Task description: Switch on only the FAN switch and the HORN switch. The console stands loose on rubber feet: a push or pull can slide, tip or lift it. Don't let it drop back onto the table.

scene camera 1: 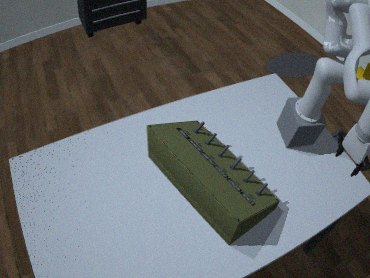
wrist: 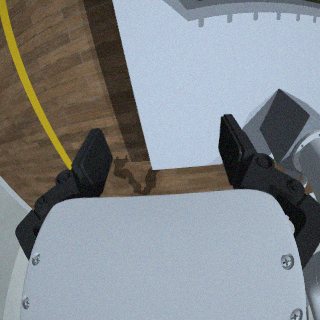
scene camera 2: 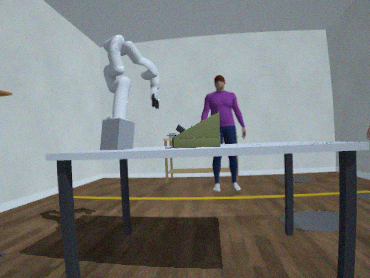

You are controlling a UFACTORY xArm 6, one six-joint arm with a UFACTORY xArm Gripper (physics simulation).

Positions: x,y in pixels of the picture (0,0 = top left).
Scene:
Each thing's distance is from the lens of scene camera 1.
olive wedge-shaped console (scene camera 1: pixel 221 189): 115 cm

